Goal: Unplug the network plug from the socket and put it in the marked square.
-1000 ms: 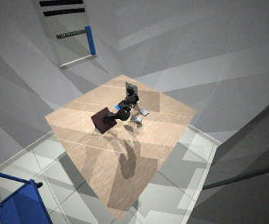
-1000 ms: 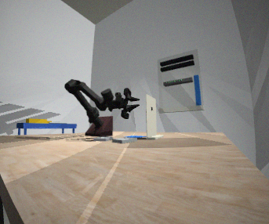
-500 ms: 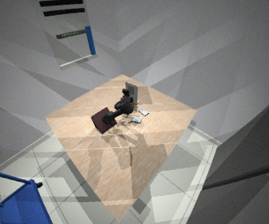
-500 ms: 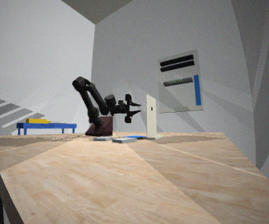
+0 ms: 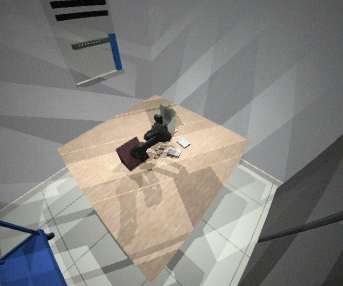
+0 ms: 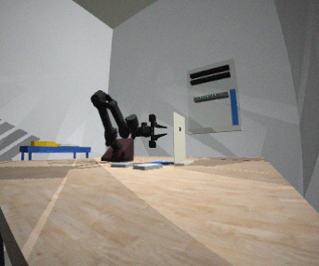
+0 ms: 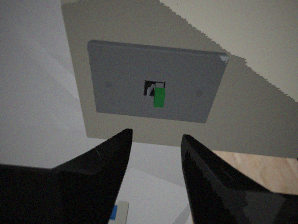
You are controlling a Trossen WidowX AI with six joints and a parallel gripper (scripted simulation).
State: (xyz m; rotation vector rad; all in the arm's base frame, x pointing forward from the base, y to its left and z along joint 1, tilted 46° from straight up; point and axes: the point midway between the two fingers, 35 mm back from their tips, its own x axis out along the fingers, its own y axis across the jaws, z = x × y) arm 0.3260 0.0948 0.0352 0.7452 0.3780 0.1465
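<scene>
Right now my gripper tip is 60 mm short of the plug and 10 mm to the right of it. From my gripper tip the other things lie so: upright panel 80 mm ahead, 60 mm below, 10 mm to the left; then blue marked square 180 mm below, 80 mm behind, 40 mm to the left.
</scene>
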